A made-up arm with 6 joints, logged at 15 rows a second.
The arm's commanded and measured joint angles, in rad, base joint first. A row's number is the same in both.
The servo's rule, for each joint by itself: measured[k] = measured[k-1] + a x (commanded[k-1-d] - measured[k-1]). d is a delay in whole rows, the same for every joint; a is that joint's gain. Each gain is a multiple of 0.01, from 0.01 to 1. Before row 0 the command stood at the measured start. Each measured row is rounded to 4 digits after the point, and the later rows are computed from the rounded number. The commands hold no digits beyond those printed.
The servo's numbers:
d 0
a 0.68 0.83 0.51 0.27 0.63 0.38
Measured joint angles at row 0: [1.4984 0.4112 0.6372 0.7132 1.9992 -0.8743]
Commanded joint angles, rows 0 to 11: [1.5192 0.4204 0.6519 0.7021 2.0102 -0.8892]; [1.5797 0.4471 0.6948 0.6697 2.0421 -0.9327]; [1.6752 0.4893 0.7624 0.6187 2.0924 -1.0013]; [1.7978 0.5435 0.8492 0.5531 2.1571 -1.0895]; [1.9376 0.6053 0.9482 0.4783 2.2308 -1.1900]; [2.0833 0.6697 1.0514 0.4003 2.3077 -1.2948]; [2.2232 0.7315 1.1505 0.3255 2.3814 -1.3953]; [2.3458 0.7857 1.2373 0.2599 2.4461 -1.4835]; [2.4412 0.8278 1.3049 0.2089 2.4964 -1.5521]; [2.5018 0.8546 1.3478 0.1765 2.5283 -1.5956]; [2.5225 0.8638 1.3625 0.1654 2.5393 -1.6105]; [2.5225 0.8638 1.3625 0.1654 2.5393 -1.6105]
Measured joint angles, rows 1 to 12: [1.5125 0.4188 0.6447 0.7102 2.0061 -0.8800]; [1.5582 0.4423 0.6703 0.6993 2.0288 -0.9000]; [1.6378 0.4813 0.7173 0.6775 2.0689 -0.9385]; [1.7466 0.5329 0.7846 0.6439 2.1245 -0.9959]; [1.8765 0.5930 0.8680 0.5992 2.1915 -1.0697]; [2.0171 0.6567 0.9615 0.5455 2.2647 -1.1552]; [2.1572 0.7188 1.0579 0.4861 2.3382 -1.2464]; [2.2854 0.7743 1.1494 0.4250 2.4062 -1.3365]; [2.3913 0.8187 1.2287 0.3667 2.4630 -1.4184]; [2.4664 0.8485 1.2894 0.3153 2.5041 -1.4857]; [2.5045 0.8612 1.3267 0.2748 2.5263 -1.5331]; [2.5167 0.8634 1.3450 0.2453 2.5345 -1.5625]
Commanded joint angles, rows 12 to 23: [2.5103 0.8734 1.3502 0.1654 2.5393 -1.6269]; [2.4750 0.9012 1.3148 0.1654 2.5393 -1.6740]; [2.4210 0.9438 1.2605 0.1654 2.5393 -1.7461]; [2.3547 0.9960 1.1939 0.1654 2.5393 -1.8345]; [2.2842 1.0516 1.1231 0.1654 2.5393 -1.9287]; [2.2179 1.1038 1.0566 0.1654 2.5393 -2.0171]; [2.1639 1.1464 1.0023 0.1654 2.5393 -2.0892]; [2.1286 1.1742 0.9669 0.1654 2.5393 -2.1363]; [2.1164 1.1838 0.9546 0.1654 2.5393 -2.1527]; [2.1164 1.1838 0.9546 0.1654 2.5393 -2.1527]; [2.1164 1.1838 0.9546 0.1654 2.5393 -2.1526]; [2.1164 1.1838 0.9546 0.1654 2.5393 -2.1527]
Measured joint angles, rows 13 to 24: [2.5123 0.8717 1.3477 0.2237 2.5375 -1.5870]; [2.4869 0.8962 1.3309 0.2080 2.5386 -1.6201]; [2.4421 0.9357 1.2950 0.1965 2.5390 -1.6680]; [2.3827 0.9857 1.2434 0.1881 2.5392 -1.7313]; [2.3157 1.0404 1.1820 0.1820 2.5393 -1.8063]; [2.2492 1.0930 1.1180 0.1775 2.5393 -1.8864]; [2.1912 1.1373 1.0590 0.1742 2.5393 -1.9635]; [2.1486 1.1679 1.0120 0.1718 2.5393 -2.0292]; [2.1267 1.1811 0.9827 0.1701 2.5393 -2.0761]; [2.1197 1.1833 0.9684 0.1688 2.5393 -2.1052]; [2.1175 1.1837 0.9614 0.1679 2.5393 -2.1232]; [2.1168 1.1838 0.9579 0.1672 2.5393 -2.1344]
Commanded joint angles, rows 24 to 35: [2.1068 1.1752 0.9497 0.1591 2.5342 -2.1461]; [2.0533 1.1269 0.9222 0.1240 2.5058 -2.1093]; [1.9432 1.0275 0.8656 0.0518 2.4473 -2.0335]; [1.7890 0.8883 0.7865 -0.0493 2.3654 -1.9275]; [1.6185 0.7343 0.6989 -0.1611 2.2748 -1.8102]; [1.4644 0.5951 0.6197 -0.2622 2.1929 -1.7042]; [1.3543 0.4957 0.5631 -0.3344 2.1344 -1.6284]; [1.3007 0.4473 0.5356 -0.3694 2.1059 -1.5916]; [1.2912 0.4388 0.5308 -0.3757 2.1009 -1.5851]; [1.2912 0.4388 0.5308 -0.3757 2.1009 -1.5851]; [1.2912 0.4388 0.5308 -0.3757 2.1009 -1.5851]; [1.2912 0.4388 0.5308 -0.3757 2.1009 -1.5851]
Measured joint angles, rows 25 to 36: [2.1100 1.1767 0.9537 0.1650 2.5361 -2.1388]; [2.0714 1.1354 0.9376 0.1539 2.5170 -2.1276]; [1.9842 1.0458 0.9009 0.1263 2.4731 -2.0918]; [1.8515 0.9151 0.8426 0.0789 2.4052 -2.0294]; [1.6931 0.7650 0.7693 0.0141 2.3230 -1.9461]; [1.5376 0.6240 0.6930 -0.0605 2.2410 -1.8542]; [1.4130 0.5175 0.6268 -0.1345 2.1738 -1.7684]; [1.3366 0.4592 0.5803 -0.1979 2.1310 -1.7012]; [1.3057 0.4423 0.5551 -0.2459 2.1120 -1.6571]; [1.2958 0.4394 0.5427 -0.2809 2.1050 -1.6297]; [1.2927 0.4389 0.5366 -0.3065 2.1024 -1.6128]; [1.2917 0.4388 0.5336 -0.3252 2.1015 -1.6023]
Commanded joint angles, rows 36 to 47: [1.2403 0.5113 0.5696 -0.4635 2.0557 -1.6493]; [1.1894 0.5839 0.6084 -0.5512 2.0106 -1.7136]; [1.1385 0.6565 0.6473 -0.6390 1.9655 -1.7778]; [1.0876 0.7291 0.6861 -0.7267 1.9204 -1.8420]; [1.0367 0.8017 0.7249 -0.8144 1.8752 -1.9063]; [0.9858 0.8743 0.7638 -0.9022 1.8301 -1.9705]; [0.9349 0.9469 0.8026 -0.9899 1.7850 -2.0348]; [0.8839 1.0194 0.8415 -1.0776 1.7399 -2.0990]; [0.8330 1.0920 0.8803 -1.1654 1.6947 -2.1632]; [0.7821 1.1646 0.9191 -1.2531 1.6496 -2.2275]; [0.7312 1.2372 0.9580 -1.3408 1.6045 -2.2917]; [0.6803 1.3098 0.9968 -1.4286 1.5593 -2.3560]
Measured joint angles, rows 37 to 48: [1.2567 0.4990 0.5520 -0.3625 2.0726 -1.6202]; [1.2109 0.5695 0.5808 -0.4134 2.0335 -1.6557]; [1.1617 0.6417 0.6147 -0.4743 1.9907 -1.7021]; [1.1113 0.7142 0.6511 -0.5424 1.9464 -1.7553]; [1.0606 0.7868 0.6887 -0.6158 1.9015 -1.8127]; [1.0097 0.8594 0.7270 -0.6931 1.8565 -1.8727]; [0.9588 0.9320 0.7656 -0.7732 1.8115 -1.9343]; [0.9079 1.0045 0.8043 -0.8554 1.7664 -1.9969]; [0.8570 1.0771 0.8431 -0.9391 1.7212 -2.0601]; [0.8061 1.1497 0.8819 -1.0239 1.6761 -2.1237]; [0.7552 1.2223 0.9207 -1.1095 1.6310 -2.1875]; [0.7043 1.2949 0.9595 -1.1957 1.5858 -2.2515]
